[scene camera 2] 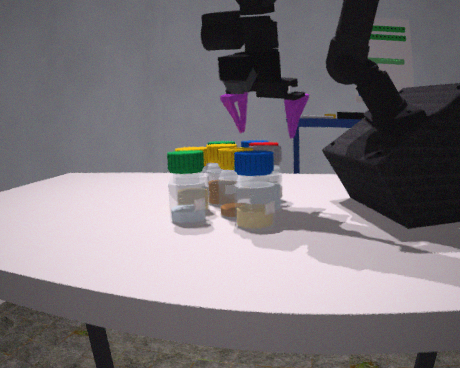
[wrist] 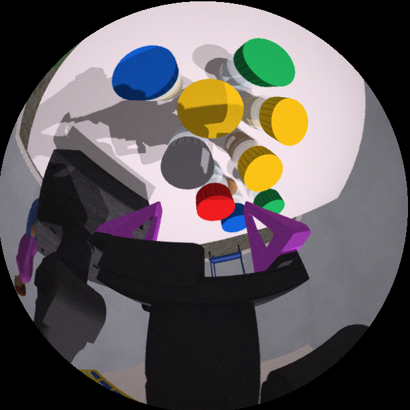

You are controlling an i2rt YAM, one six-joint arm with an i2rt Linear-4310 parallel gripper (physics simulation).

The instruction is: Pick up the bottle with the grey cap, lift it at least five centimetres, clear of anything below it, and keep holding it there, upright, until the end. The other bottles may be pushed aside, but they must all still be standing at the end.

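Frame: origin at the arm's base, x ahead, y left, z up, level; metres.
Seen in the pictures: gripper, fingertip midpoint: (scene camera 2: 266, 134); arm's base, origin of the base link: (scene camera 2: 393, 117).
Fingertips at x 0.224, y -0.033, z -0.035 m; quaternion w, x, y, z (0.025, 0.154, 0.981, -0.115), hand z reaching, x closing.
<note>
Offsets run from my fingertips to a thing's top centre. "spot": to the spot under its first point. Level surfaces: height alone.
The bottle with the grey cap @[spot: dx -0.025, dy +0.055, dz -0.027 m] (scene camera 2: 277, 153) (wrist: 187, 164) stands upright within the group. In the scene view it is mostly hidden behind a blue-capped bottle. In the wrist view its cap lies between a large yellow cap and a red cap. My gripper (scene camera 2: 267, 135) (wrist: 202, 205) is open and empty, with purple fingers pointing down. In the scene view its tips hang a little above the level of the caps, over the rear right part of the group. In the wrist view the grey cap shows ahead of the gap between the fingertips, towards the left finger.
Close around it stand bottles with a yellow cap (wrist: 210, 108), a red cap (wrist: 215, 202) and a blue cap @[dx -0.002, dy +0.144, dz -0.017 m] (scene camera 2: 254, 163) (wrist: 145, 73). Other yellow, green and blue caps stand nearby. A black robot body (scene camera 2: 400, 155) stands at the right of the white table @[dz -0.122 m] (scene camera 2: 125, 265).
</note>
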